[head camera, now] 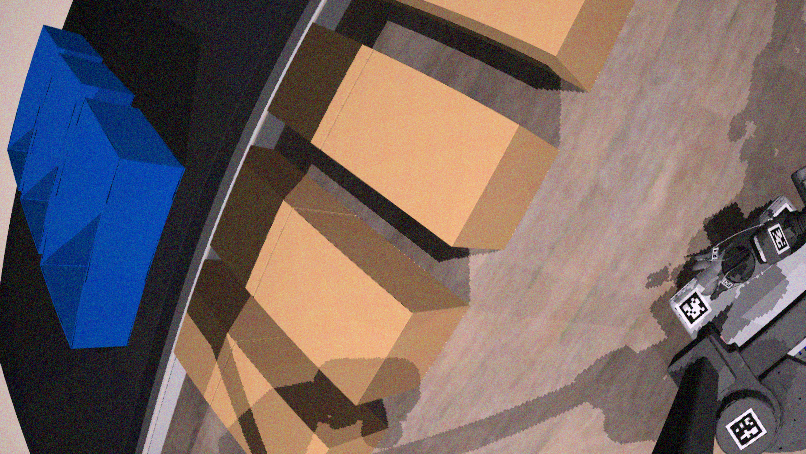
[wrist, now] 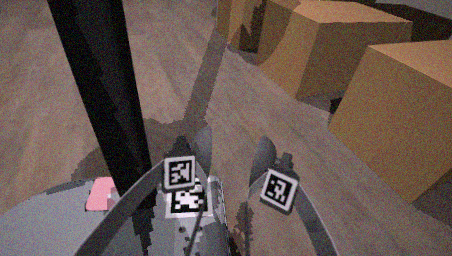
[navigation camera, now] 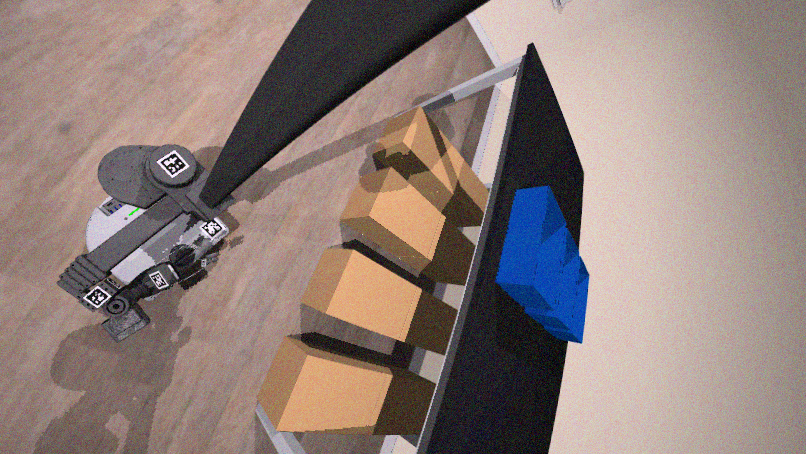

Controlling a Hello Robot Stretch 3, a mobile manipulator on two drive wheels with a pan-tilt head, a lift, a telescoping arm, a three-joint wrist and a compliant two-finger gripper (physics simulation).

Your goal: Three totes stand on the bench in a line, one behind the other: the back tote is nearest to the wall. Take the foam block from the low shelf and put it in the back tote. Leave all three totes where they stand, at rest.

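Places are measured from the robot's base along level axes (x back, y left, z down), in millimetres.
Where they show: gripper, fingertip midpoint: (head camera: pixel 697 281) (wrist: pixel 233 149) (navigation camera: pixel 214 245); robot's base, origin of the base link: (head camera: pixel 736 265) (navigation camera: pixel 181 252).
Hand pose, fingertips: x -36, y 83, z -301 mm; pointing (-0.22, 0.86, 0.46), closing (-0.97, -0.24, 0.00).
Each offset is from my fingertips to the top centre of the thing. "spot": to the spot under its first point. Level surfaces: height alone.
Three blue totes stand in a line on the black bench top @(dz -613 mm) (head camera: pixel 163 67) (navigation camera: pixel 479 372): the front tote @(dx -501, dy +497, dz -713 mm) (head camera: pixel 126 236) (navigation camera: pixel 521 236), the middle tote @(dx -719, dy +557, dz -713 mm) (head camera: pixel 59 140) and the back tote @(dx -932, dy +624, dz -713 mm) (head camera: pixel 28 107) by the wall. They overlap in both head and navigation views, and the back tote is partly hidden. My gripper (wrist: pixel 233 149) is open, with nothing between its fingers. It is folded in above my base, well away from the bench. The foam block does not show in these views, and I cannot make out the low shelf.
Several tan boxes stand in a row along the bench's front, among them one box @(spot: dx -629, dy +277, dz +31 mm) (head camera: pixel 417 135) (navigation camera: pixel 375 293), a second box @(spot: dx -494, dy +691, dz +31 mm) (head camera: pixel 332 298) (navigation camera: pixel 406 217) and a third box (head camera: pixel 496 22) (navigation camera: pixel 332 394). My black mast (navigation camera: pixel 338 73) (wrist: pixel 100 75) rises beside the gripper.
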